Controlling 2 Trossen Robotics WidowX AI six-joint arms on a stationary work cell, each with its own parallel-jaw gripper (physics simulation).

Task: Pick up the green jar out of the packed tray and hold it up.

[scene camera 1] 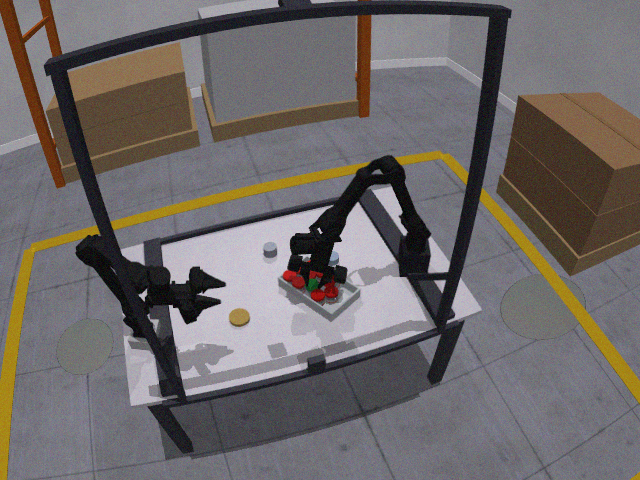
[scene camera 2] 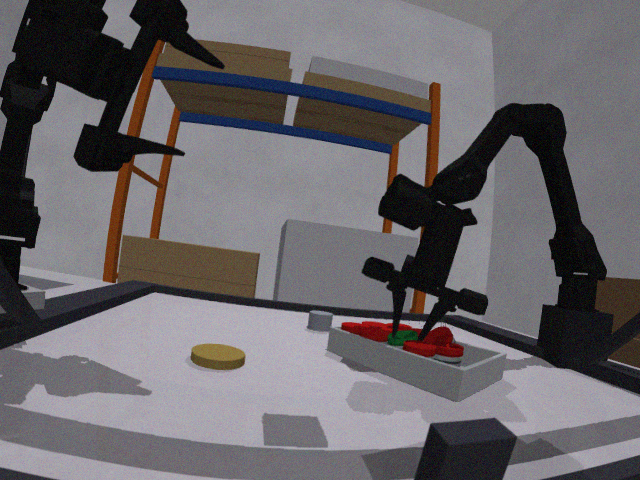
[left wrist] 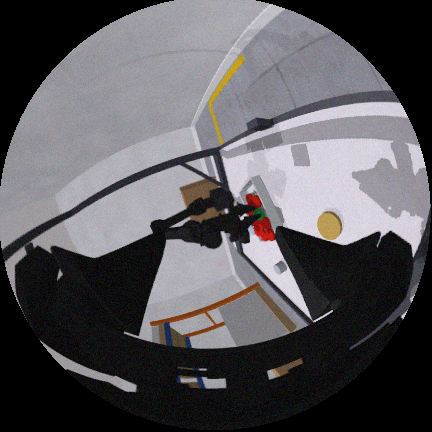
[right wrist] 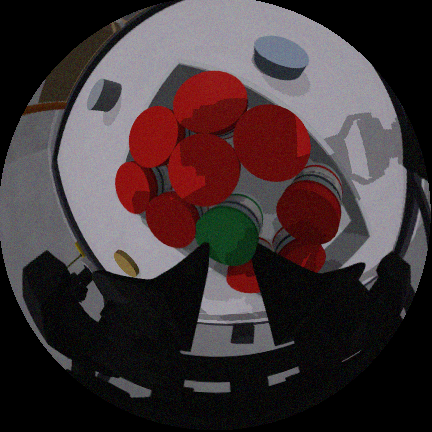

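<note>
The green jar is among several red-lidded jars in the grey tray. My right gripper points down into the tray and is shut on the green jar, with a fingertip at each side of its lid. The jar's lower part is hidden by its neighbours and the tray wall. My left gripper is open and empty, above the table, left of the tray.
A gold disc lies left of the tray. A small grey cylinder stands behind the tray, and a pale blue disc lies close behind it. Dark frame posts rise around the table.
</note>
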